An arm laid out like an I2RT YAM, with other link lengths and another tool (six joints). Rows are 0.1 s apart.
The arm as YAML. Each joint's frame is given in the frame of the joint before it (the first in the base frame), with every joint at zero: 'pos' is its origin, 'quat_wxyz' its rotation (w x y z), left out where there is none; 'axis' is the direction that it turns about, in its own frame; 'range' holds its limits. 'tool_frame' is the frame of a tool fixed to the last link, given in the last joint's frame.
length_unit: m
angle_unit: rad
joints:
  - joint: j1
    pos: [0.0, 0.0, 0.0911]
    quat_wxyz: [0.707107, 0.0, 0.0, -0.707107]
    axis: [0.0, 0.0, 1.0]
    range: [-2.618, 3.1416]
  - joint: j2
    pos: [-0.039, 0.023, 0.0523]
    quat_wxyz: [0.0, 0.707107, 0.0, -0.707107]
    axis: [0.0, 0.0, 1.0]
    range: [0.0, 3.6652]
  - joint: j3
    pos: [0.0, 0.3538, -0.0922]
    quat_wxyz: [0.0, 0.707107, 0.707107, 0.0]
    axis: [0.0, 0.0, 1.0]
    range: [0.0, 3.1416]
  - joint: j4
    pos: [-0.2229, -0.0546, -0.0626]
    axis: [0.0, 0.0, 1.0]
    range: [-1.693, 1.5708]
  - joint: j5
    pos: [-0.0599, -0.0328, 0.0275]
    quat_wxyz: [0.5, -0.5, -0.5, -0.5]
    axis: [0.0, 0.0, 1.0]
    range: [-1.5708, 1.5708]
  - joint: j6
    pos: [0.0, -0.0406, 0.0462]
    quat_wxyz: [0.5, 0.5, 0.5, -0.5]
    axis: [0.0, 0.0, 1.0]
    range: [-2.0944, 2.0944]
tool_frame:
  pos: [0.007, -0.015, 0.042]
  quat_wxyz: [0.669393, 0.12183, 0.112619, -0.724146]
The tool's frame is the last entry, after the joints.
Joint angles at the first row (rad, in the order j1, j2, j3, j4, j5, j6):
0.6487, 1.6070, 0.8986, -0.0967, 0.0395, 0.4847
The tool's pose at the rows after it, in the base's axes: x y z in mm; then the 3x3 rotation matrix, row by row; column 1 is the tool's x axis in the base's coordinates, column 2 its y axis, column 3 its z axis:
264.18 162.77 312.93; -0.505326 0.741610 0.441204; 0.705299 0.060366 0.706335; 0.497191 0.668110 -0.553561
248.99 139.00 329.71; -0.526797 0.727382 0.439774; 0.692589 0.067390 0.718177; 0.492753 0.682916 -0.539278
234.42 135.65 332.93; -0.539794 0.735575 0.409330; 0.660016 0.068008 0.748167; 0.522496 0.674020 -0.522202
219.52 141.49 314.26; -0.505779 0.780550 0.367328; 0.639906 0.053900 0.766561; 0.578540 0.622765 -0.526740
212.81 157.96 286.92; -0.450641 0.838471 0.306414; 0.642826 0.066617 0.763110; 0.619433 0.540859 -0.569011
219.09 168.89 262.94; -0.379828 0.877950 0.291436; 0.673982 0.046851 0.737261; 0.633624 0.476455 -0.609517
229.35 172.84 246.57; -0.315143 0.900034 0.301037; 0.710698 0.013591 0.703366; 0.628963 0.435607 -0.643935
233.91 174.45 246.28; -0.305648 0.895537 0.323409; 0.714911 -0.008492 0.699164; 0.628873 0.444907 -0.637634
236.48 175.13 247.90; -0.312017 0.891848 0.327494; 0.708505 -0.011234 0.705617; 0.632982 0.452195 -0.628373
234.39 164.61 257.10; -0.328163 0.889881 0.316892; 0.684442 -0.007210 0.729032; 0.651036 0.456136 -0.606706
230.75 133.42 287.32; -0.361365 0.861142 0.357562; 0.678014 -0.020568 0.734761; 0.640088 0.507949 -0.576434
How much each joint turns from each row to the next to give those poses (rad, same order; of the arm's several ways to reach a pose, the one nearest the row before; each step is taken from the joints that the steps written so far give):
-0.0889, -0.1160, -0.0283, -0.0401, -0.1003, -0.0557
-0.0602, -0.0916, -0.0042, -0.0713, -0.0546, -0.0550
0.0018, -0.0446, -0.0209, -0.0206, -0.0450, 0.0069
0.0466, -0.0057, -0.0767, 0.0374, -0.0130, 0.0725
0.0740, 0.0603, -0.0546, 0.0385, 0.0122, 0.0809
0.0294, 0.0846, -0.0236, 0.0446, 0.0244, 0.0675
-0.0008, 0.0687, -0.0004, 0.0210, 0.0275, 0.0442
0.0000, 0.0107, 0.0042, 0.0191, 0.0153, 0.0168
-0.0053, 0.0023, 0.0053, 0.0088, -0.0061, -0.0042
-0.0416, -0.0397, 0.0001, -0.0241, -0.0523, -0.0366
-0.1076, -0.1141, 0.0354, -0.1075, -0.0473, -0.0916

